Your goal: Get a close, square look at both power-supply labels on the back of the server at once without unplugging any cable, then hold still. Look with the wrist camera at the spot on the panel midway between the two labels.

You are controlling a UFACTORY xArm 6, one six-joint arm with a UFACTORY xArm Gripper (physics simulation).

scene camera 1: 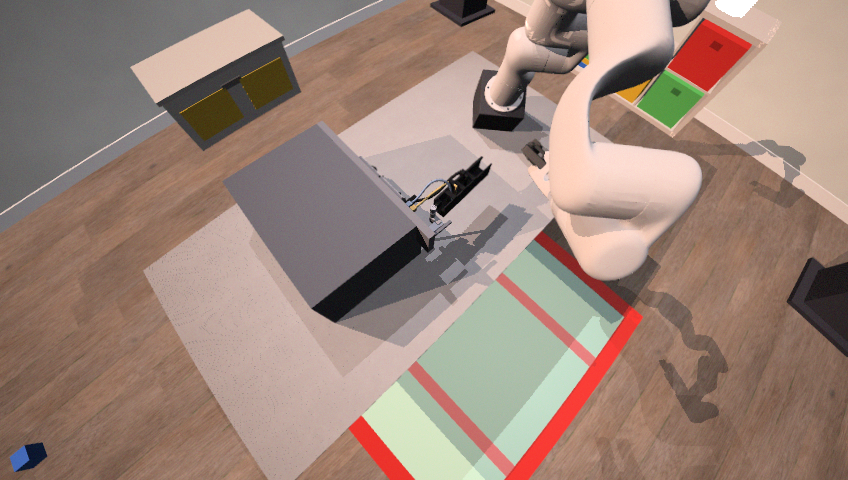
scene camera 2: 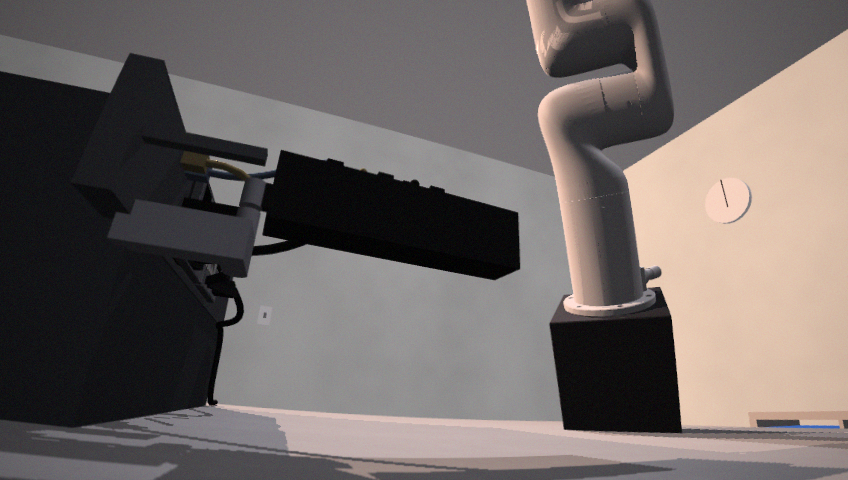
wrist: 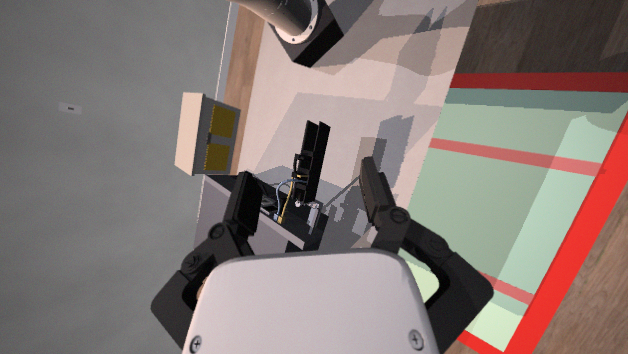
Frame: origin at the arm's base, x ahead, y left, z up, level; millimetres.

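Seen in the pictures: gripper, between the fingertips: (scene camera 1: pixel 547 160) (wrist: pixel 306 175); arm's base, origin of its link: (scene camera 1: pixel 503 93) (scene camera 2: pixel 609 303) (wrist: pixel 295 14).
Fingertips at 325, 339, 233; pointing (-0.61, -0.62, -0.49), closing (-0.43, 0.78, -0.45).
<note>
Pixels of each thing's top centre, then the offset from my fingertips to it, as dx, dy, dz. "spot": a spot on its surface instead. Level surfaces: height alone.
- server, centre of its top: (scene camera 2: pixel 104 206) (scene camera 1: pixel 327 191) (wrist: pixel 230 232) +329, -342, -201
- hinged black cable tray, centre of its top: (scene camera 2: pixel 392 172) (wrist: pixel 299 165) (scene camera 1: pixel 462 178) +35, -158, -202
- black cable, a spot on its surface: (scene camera 2: pixel 239 309) spot: +165, -382, -288
- pale mat, height of its surface: dz -406
The server (scene camera 1: pixel 321 208) (scene camera 2: pixel 47 237) (wrist: pixel 212 207) is a large grey and black box. Its back faces the hinged black cable tray (scene camera 1: pixel 464 185) (scene camera 2: pixel 386 220) (wrist: pixel 318 162), which sticks out from one end. Blue and yellow cables run between them, and a black cable (scene camera 2: pixel 239 309) hangs from the back in scene camera 2. My gripper (wrist: pixel 306 175) is open and empty, high above and away from the panel. The wrist view sees the back very obliquely, partly behind the tray, cables and left finger. Neither power-supply label can be made out in any view.
A low cabinet (scene camera 1: pixel 214 59) (wrist: pixel 190 135) stands by the wall. A red-edged green floor zone (scene camera 1: pixel 595 356) (wrist: pixel 560 270) lies beside the pale mat (scene camera 1: pixel 208 333). The arm's black pedestal (scene camera 1: pixel 498 115) (scene camera 2: pixel 615 374) (wrist: pixel 320 45) stands beyond the tray. A shelf with coloured bins is behind the arm.
</note>
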